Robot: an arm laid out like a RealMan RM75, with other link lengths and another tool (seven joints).
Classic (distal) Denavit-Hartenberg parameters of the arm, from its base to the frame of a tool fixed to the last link. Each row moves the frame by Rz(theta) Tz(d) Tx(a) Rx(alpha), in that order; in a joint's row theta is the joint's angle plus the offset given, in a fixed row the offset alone. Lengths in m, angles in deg.
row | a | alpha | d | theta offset
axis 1 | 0.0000 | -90.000 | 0.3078 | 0.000
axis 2 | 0.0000 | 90.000 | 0.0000 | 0.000
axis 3 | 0.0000 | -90.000 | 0.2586 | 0.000
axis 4 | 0.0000 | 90.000 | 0.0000 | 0.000
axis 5 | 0.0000 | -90.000 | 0.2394 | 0.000
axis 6 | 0.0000 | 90.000 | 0.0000 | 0.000
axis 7 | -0.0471 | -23.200 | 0.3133 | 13.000
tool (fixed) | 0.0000 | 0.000 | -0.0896 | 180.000
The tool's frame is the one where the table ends.
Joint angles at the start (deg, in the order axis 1, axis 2, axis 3, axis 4, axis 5, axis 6, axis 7):
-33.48, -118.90, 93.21, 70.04, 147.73, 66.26, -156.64
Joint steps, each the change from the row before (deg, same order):
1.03, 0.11, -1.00, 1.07, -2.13, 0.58, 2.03
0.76, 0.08, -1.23, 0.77, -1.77, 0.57, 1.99
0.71, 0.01, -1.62, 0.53, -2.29, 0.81, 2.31
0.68, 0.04, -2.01, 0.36, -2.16, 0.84, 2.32
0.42, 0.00, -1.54, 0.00, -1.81, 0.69, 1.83
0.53, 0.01, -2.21, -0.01, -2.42, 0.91, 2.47
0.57, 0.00, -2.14, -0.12, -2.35, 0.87, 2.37
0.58, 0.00, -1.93, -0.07, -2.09, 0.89, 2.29
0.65, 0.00, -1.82, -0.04, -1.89, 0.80, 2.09
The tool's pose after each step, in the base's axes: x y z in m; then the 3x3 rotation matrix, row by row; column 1 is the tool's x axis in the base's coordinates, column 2 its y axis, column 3 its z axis. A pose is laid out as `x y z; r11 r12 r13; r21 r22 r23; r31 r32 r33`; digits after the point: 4 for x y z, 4 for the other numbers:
-0.2588 0.4342 -0.0374; -0.8657 -0.4643 -0.1872; -0.4735 0.8808 0.0052; 0.1625 0.0932 -0.9823
-0.2573 0.4334 -0.0354; -0.8737 -0.4590 -0.1613; -0.4651 0.8853 0.0001; 0.1428 0.0751 -0.9869
-0.2554 0.4319 -0.0340; -0.8809 -0.4559 -0.1268; -0.4586 0.8886 -0.0092; 0.1169 0.0500 -0.9919
-0.2549 0.4315 -0.0306; -0.8859 -0.4546 -0.0922; -0.4554 0.8902 -0.0130; 0.0880 0.0304 -0.9957
-0.2545 0.4307 -0.0289; -0.8889 -0.4537 -0.0636; -0.4534 0.8911 -0.0186; 0.0651 0.0122 -0.9978
-0.2537 0.4305 -0.0257; -0.8927 -0.4500 -0.0237; -0.4496 0.8930 -0.0219; 0.0310 -0.0089 -0.9995
-0.2534 0.4300 -0.0226; -0.8948 -0.4462 0.0157; -0.4464 0.8945 -0.0236; -0.0036 -0.0281 -0.9996
-0.2534 0.4294 -0.0193; -0.8971 -0.4390 0.0501; -0.4405 0.8974 -0.0247; -0.0341 -0.0443 -0.9984
-0.2540 0.4288 -0.0156; -0.8979 -0.4325 0.0818; -0.4355 0.8999 -0.0227; -0.0638 -0.0560 -0.9964

